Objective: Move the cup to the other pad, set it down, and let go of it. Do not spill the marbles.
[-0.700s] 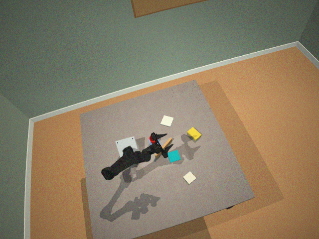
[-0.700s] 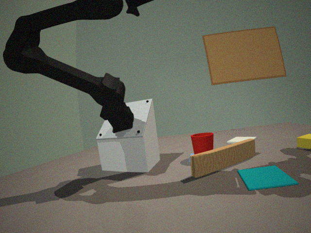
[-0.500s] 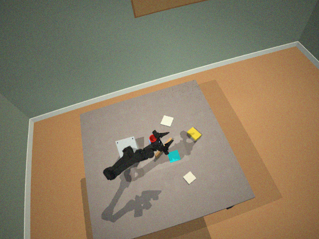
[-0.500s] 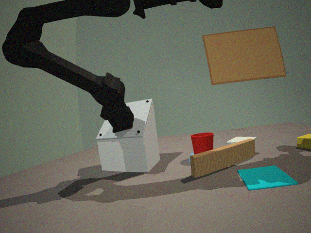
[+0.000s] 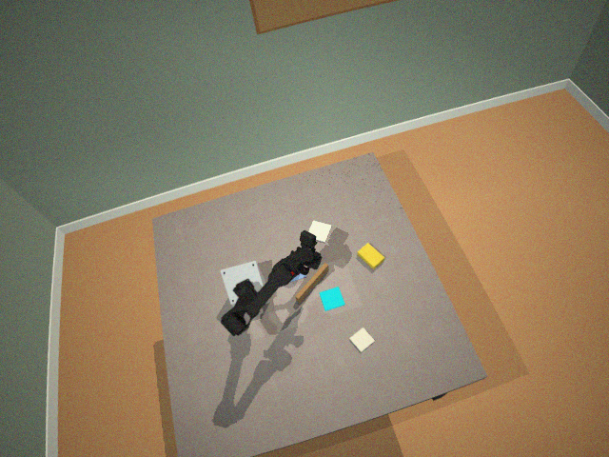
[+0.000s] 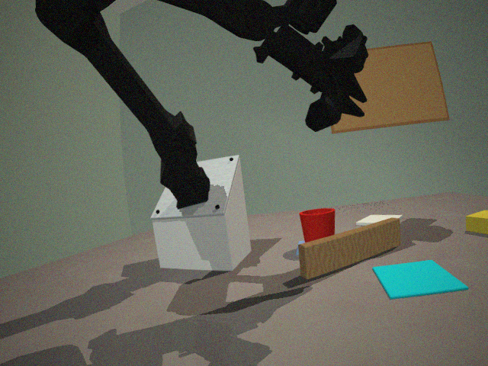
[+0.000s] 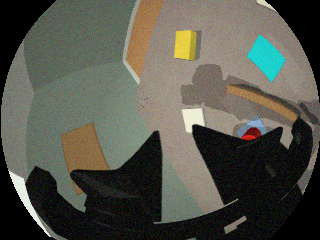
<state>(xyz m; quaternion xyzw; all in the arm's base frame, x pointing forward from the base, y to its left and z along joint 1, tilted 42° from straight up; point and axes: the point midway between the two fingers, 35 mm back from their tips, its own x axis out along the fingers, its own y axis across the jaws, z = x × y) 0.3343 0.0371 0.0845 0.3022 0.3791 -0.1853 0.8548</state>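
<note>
Right now my gripper tip is 110 mm past the red cup, 60 mm to the right of it and 220 mm above it. From my gripper tip the other things lie so: light blue pad: 110 mm behind, 60 mm to the left, 270 mm below; wooden bar: 60 mm behind, 40 mm to the right, 240 mm below; green marble: 110 mm behind, 50 mm to the left, 240 mm below.
</note>
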